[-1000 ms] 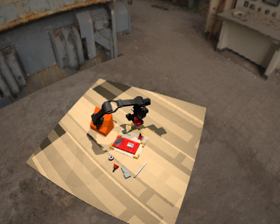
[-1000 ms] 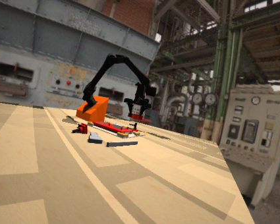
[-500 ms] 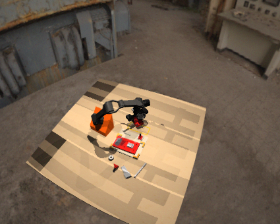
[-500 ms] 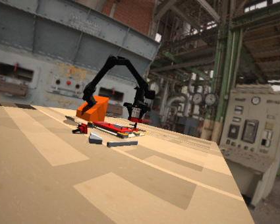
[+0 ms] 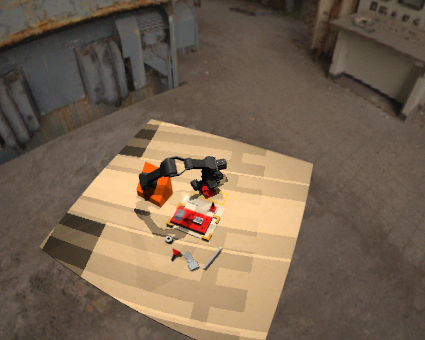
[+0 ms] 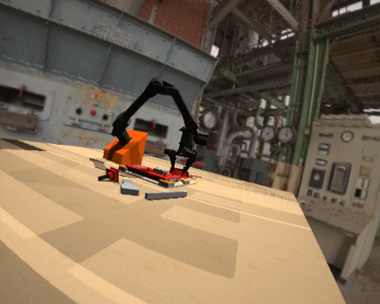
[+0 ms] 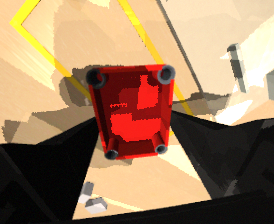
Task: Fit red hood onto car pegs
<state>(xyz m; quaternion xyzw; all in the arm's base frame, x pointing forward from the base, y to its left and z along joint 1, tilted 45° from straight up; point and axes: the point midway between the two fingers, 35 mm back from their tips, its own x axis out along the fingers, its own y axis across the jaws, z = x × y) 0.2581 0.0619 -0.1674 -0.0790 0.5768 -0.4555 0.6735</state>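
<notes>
My gripper tip is now 10 mm above the red hood. Round my gripper tip: thin grey rod 230 mm ahead, 380 mm to the right, 10 mm below.
</notes>
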